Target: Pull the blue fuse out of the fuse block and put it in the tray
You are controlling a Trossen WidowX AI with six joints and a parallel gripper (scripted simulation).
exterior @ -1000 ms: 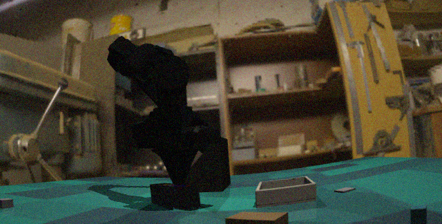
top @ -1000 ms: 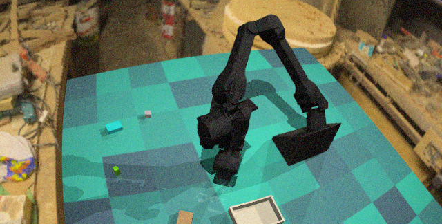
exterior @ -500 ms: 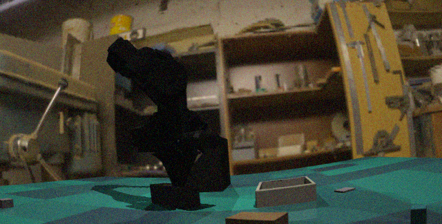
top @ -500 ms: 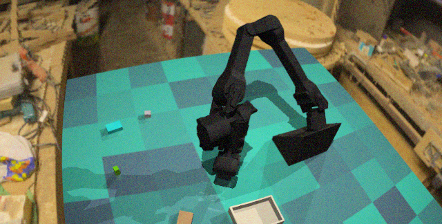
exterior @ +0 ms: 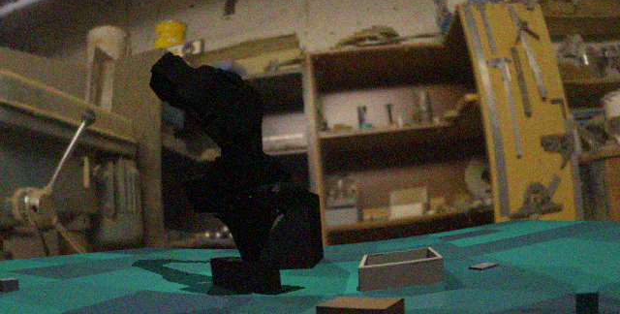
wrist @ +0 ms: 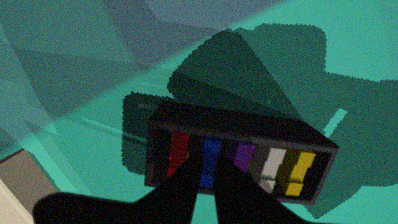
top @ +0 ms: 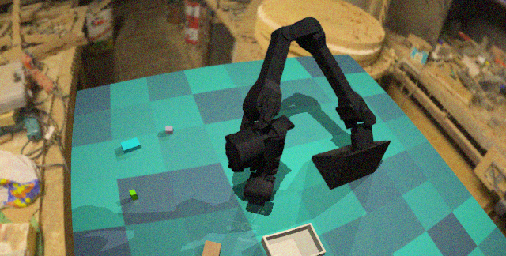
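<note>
Now: gripper tip 10 mm past the tray, 200 mm to the right of it and 30 mm above it. Also, from my gripper tip: blue fuse 10 mm below.
</note>
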